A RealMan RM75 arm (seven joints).
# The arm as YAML. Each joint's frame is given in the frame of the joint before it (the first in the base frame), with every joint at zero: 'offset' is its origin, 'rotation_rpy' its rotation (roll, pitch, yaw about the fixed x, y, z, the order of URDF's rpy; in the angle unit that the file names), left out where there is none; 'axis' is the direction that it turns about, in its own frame. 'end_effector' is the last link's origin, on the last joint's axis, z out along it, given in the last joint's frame.
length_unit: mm
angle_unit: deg
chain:
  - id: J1
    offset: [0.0, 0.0, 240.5]
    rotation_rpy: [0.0, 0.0, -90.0]
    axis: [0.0, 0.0, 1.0]
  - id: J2
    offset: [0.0, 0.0, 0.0]
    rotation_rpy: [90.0, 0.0, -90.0]
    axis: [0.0, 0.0, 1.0]
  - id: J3
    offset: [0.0, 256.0, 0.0]
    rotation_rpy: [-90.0, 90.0, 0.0]
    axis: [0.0, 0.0, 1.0]
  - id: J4
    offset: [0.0, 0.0, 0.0]
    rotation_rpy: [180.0, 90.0, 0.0]
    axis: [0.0, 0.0, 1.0]
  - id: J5
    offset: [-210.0, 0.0, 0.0]
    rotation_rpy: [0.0, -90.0, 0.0]
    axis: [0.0, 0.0, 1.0]
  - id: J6
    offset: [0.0, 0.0, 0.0]
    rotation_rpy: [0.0, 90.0, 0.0]
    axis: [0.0, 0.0, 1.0]
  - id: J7
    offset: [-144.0, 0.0, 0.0]
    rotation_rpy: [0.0, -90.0, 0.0]
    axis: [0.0, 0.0, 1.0]
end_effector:
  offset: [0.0, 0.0, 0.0]
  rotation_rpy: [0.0, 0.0, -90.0]
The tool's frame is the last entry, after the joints.
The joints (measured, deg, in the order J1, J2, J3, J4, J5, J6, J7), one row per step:
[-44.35, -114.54, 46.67, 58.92, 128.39, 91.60, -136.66]
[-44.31, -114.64, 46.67, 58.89, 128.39, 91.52, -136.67]
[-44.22, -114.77, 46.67, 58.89, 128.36, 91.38, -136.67]
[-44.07, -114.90, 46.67, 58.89, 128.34, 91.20, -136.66]
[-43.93, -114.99, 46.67, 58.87, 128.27, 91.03, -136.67]
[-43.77, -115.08, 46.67, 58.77, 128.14, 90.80, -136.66]
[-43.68, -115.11, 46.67, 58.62, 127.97, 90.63, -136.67]
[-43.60, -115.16, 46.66, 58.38, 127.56, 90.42, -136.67]
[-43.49, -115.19, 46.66, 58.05, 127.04, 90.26, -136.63]
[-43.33, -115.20, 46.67, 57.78, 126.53, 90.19, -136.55]
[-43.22, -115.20, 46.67, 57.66, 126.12, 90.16, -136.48]
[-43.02, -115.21, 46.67, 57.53, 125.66, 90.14, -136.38]
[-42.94, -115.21, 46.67, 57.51, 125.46, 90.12, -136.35]
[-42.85, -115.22, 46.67, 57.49, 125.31, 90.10, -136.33]
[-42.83, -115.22, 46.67, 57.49, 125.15, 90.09, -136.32]
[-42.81, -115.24, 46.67, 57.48, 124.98, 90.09, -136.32]
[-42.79, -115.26, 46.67, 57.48, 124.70, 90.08, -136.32]
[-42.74, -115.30, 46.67, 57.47, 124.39, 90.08, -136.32]
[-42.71, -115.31, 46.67, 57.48, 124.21, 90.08, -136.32]
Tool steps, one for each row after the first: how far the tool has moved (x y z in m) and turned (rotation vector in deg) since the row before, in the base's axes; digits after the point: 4 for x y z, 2 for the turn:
[-0.0002, -0.0002, -0.0007, -0.01, -0.08, 0.08]
[-0.0003, -0.0002, -0.0008, 0.05, -0.12, 0.10]
[-0.0008, -0.0003, -0.0008, 0.09, -0.10, 0.16]
[-0.0007, -0.0002, -0.0005, 0.10, -0.13, 0.16]
[-0.0009, -0.0002, -0.0007, 0.11, -0.20, 0.21]
[-0.0005, 0.0000, -0.0005, 0.06, -0.22, 0.17]
[-0.0001, 0.0000, -0.0007, 0.05, -0.49, 0.15]
[-0.0003, -0.0002, -0.0009, -0.04, -0.59, 0.16]
[-0.0005, -0.0005, -0.0006, -0.07, -0.53, 0.12]
[-0.0001, -0.0003, -0.0002, 0.00, -0.40, 0.01]
[-0.0006, -0.0006, -0.0002, -0.01, -0.45, 0.06]
[-0.0001, -0.0002, 0.0000, 0.03, -0.18, 0.01]
[-0.0003, -0.0002, 0.0000, 0.02, -0.15, 0.04]
[0.0003, 0.0000, 0.0001, 0.03, -0.15, -0.03]
[0.0003, -0.0001, -0.0001, 0.00, -0.18, -0.02]
[0.0006, 0.0000, 0.0000, 0.03, -0.28, -0.06]
[0.0005, -0.0002, -0.0002, 0.00, -0.33, -0.03]
[0.0003, -0.0001, 0.0001, 0.02, -0.18, -0.03]

